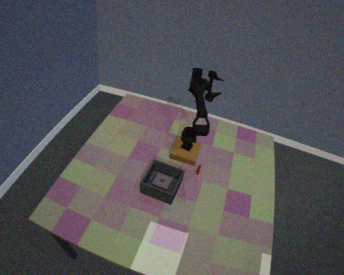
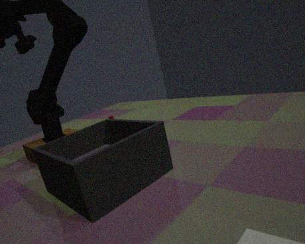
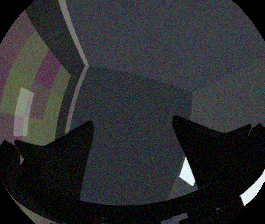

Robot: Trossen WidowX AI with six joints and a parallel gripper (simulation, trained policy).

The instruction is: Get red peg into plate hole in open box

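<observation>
Right now the red peg is 39 cm below my gripper tip, 36 cm ahead of it and 6 cm to the left of it. The rest, counted from my gripper tip: dark box: 56 cm ahead, 40 cm below, 8 cm to the right; grey plate: 56 cm ahead, 38 cm below, 8 cm to the right.
</observation>
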